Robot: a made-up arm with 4 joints.
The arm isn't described. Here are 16 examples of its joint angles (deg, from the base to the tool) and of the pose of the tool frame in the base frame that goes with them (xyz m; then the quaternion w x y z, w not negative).
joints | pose
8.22 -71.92 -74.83 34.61 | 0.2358 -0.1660 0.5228 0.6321 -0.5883 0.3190 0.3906
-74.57 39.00 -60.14 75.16 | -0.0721 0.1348 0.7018 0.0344 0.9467 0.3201 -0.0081
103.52 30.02 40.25 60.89 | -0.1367 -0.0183 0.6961 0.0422 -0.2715 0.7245 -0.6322
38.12 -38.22 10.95 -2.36 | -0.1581 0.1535 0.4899 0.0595 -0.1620 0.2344 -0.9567
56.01 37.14 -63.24 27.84 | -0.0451 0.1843 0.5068 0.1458 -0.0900 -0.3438 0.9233
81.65 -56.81 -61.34 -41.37 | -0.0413 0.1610 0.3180 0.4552 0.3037 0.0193 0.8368
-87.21 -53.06 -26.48 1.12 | 0.0488 0.1592 0.7342 0.1012 -0.8885 -0.2590 0.3650
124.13 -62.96 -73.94 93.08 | -0.0599 -0.2049 0.3517 0.2053 0.2889 -0.7457 -0.5642
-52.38 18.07 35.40 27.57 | -0.0438 -0.0594 0.3558 0.6920 0.4498 -0.0173 -0.5643
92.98 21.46 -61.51 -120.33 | 0.0705 -0.0585 0.6752 0.0613 -0.7888 0.6094 -0.0521
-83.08 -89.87 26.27 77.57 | 0.0522 0.0120 0.8070 0.3791 -0.9214 -0.0434 0.0738
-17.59 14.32 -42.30 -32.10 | -0.1547 0.1202 0.4613 0.3375 0.2066 0.3103 -0.8644
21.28 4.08 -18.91 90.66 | 0.1045 0.1262 0.5144 0.1301 -0.7012 -0.1309 0.6886
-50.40 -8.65 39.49 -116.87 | -0.2357 -0.1214 0.6363 0.3957 -0.6075 -0.2679 -0.6344
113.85 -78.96 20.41 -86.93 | 0.0639 0.1392 0.5501 0.3279 0.8969 -0.2895 0.0657
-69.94 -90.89 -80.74 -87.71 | -0.0222 0.0809 0.8354 0.1414 -0.6655 -0.6222 0.3872
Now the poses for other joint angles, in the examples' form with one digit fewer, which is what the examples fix.
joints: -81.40 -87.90 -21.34 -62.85
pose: -0.030 0.197 0.705 0.020 0.594 0.487 -0.640
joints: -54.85 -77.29 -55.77 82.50
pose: 0.014 -0.202 0.761 0.729 -0.634 0.200 -0.164
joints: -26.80 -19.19 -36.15 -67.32
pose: -0.145 0.145 0.511 0.260 0.078 0.332 -0.903
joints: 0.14 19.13 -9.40 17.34
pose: -0.157 0.091 0.436 0.376 0.295 0.314 -0.820
